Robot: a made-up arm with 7 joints.
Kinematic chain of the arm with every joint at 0, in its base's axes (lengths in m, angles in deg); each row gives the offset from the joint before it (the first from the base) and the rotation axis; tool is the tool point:
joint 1: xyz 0 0 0.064 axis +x
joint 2: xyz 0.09 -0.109 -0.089 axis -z
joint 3: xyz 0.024 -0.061 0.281 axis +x
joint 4: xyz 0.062 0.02 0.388 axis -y
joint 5: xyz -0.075 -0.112 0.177 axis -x
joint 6: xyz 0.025 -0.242 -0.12 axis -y
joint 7: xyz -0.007 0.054 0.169 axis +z
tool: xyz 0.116 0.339 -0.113
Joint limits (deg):
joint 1: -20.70..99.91
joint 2: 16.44..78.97
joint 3: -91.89..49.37
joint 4: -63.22..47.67
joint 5: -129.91..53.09
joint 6: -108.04..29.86
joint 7: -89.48..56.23
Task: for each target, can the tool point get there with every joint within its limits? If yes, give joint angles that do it. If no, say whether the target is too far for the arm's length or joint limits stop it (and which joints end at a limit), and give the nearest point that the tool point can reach.
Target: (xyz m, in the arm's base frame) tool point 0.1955 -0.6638 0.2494
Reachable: yes | joints 33.37 60.78 2.45 25.98 -31.06 -49.89 -56.99
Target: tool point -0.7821 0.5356 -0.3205
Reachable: no: joint limits stop it (at a limit: joint 1, joint 3, joint 4, joint 6, joint 7) | nearest point -0.6050 0.1117 -0.3199 | short by 0.459 m
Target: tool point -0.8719 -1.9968 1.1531
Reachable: no: too far | nearest point -0.3350 -0.9657 0.5907 | short by 1.291 m
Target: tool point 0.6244 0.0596 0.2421
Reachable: yes | joints 18.90 66.14 -60.20 27.84 -94.80 -90.54 -48.58
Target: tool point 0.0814 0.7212 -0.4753
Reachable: no: joint limits stop it (at a limit: joint 1, joint 2, joint 3, joint 5, joint 6) | nearest point 0.1531 0.5191 -0.2476 | short by 0.313 m
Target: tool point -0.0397 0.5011 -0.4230
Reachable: no: joint limits stop it (at a limit: joint 1, joint 2, joint 3, joint 5, joint 6) | nearest point 0.0455 0.4216 -0.2675 | short by 0.194 m
